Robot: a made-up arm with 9 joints. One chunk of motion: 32 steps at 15 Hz.
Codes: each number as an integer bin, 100 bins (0 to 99) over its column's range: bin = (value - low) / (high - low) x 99, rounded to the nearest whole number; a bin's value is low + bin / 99 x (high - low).
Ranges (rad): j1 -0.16..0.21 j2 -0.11..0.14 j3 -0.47..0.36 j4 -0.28..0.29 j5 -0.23..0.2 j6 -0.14..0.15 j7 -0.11..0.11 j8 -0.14..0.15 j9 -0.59..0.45
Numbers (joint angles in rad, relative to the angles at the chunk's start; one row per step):
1: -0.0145 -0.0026 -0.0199 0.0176 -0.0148 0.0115 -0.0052 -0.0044 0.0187
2: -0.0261 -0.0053 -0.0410 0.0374 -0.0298 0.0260 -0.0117 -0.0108 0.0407
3: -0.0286 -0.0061 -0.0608 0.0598 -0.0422 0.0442 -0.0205 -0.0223 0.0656
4: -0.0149 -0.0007 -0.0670 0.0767 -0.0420 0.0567 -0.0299 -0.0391 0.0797
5: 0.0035 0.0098 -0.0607 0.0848 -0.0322 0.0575 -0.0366 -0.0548 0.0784
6: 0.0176 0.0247 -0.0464 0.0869 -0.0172 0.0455 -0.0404 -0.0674 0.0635
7: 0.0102 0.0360 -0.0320 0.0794 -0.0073 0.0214 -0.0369 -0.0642 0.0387
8: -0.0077 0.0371 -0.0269 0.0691 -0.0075 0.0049 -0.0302 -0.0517 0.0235
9: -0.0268 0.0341 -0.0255 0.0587 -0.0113 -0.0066 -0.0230 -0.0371 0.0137
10: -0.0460 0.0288 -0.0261 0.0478 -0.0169 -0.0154 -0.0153 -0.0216 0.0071
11: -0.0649 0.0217 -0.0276 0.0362 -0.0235 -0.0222 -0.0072 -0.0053 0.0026
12: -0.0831 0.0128 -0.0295 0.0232 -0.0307 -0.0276 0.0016 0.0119 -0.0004
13: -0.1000 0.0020 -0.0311 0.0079 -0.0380 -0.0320 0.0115 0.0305 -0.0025
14: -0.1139 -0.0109 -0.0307 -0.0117 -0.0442 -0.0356 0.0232 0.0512 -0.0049
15: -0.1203 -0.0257 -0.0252 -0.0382 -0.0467 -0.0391 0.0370 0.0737 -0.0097
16: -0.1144 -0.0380 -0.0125 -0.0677 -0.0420 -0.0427 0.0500 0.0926 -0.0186
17: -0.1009 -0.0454 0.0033 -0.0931 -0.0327 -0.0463 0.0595 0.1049 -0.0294
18: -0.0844 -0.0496 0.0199 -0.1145 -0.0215 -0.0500 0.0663 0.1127 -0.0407
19: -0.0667 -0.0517 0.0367 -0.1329 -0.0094 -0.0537 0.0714 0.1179 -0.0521
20: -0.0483 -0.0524 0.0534 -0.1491 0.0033 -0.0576 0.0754 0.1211 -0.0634
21: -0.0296 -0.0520 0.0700 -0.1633 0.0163 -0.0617 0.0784 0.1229 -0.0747
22: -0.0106 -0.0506 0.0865 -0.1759 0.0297 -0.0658 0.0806 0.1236 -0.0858
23: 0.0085 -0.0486 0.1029 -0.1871 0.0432 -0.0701 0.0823 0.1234 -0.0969
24: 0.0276 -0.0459 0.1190 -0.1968 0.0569 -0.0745 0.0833 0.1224 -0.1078
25: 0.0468 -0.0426 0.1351 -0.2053 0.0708 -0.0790 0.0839 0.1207 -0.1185
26: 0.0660 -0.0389 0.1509 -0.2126 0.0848 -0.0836 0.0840 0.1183 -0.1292
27: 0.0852 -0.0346 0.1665 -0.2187 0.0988 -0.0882 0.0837 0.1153 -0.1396
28: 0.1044 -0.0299 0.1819 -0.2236 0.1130 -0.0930 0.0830 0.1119 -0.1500
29: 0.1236 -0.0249 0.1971 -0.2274 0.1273 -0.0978 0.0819 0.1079 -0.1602
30: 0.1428 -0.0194 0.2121 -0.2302 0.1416 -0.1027 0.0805 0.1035 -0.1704
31: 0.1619 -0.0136 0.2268 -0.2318 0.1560 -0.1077 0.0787 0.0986 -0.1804
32: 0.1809 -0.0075 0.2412 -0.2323 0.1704 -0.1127 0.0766 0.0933 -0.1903
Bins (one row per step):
1: 39 43 54 52 50 52 47 46 58
2: 36 41 51 55 46 57 44 44 60
3: 35 41 49 59 43 63 40 40 62
4: 39 43 48 62 43 67 36 34 64
5: 44 47 49 63 46 67 33 29 64
6: 48 53 51 64 49 63 31 25 62
7: 46 58 52 62 51 55 33 26 60
8: 41 58 53 61 51 49 36 30 58
9: 36 57 53 59 50 46 39 35 57
10: 31 55 53 57 49 43 43 40 57
11: 25 52 53 55 48 40 46 46 56
12: 21 49 53 53 46 38 50 52 56
13: 16 44 52 50 44 37 55 58 56
14: 12 39 52 47 43 36 60 65 56
15: 11 33 53 42 42 34 66 73 55
16: 12 29 55 37 43 33 72 79 54
17: 16 26 56 32 45 32 76 84 53
18: 20 24 58 29 48 31 79 86 52
19: 25 23 60 26 51 29 82 88 51
20: 30 23 62 23 54 28 83 89 50
21: 35 23 64 20 57 27 85 90 49
22: 40 24 66 18 60 25 86 90 48
23: 45 24 68 16 63 24 87 90 47
24: 50 25 70 14 66 22 87 90 46
25: 55 27 72 13 69 21 87 89 45
26: 60 28 74 12 72 19 87 88 44
27: 66 30 76 11 76 18 87 87 43
28: 71 32 78 10 79 16 87 86 42
29: 76 34 80 9 82 14 86 85 41
30: 81 36 81 9 86 13 86 83 40
31: 86 38 83 8 89 11 85 81 39
32: 91 41 85 8 92 9 84 80 38

